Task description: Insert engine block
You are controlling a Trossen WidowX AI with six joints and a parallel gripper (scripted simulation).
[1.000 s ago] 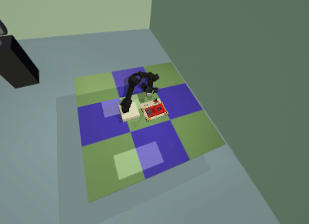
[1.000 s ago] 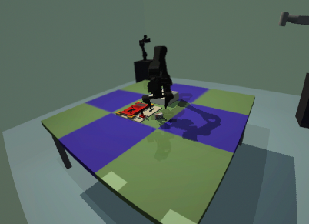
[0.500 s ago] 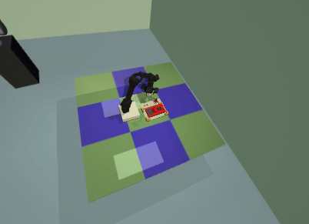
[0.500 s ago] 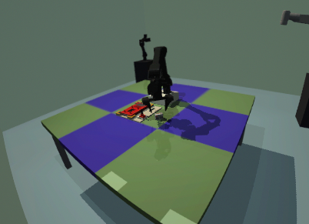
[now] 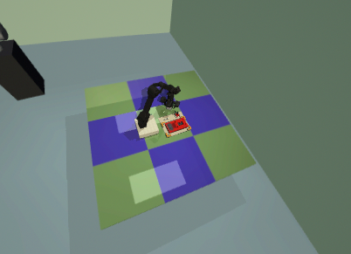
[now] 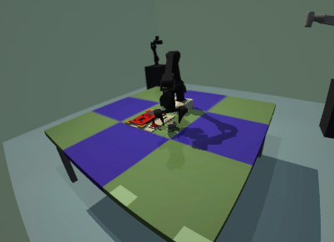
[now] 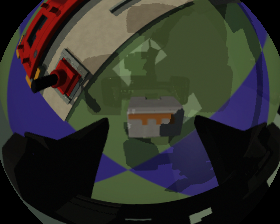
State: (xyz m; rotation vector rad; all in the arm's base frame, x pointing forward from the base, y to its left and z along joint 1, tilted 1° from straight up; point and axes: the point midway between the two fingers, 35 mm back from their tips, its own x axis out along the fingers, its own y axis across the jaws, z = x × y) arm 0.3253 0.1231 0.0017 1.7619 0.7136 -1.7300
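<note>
My gripper tip is now 1 cm above the engine block.
</note>
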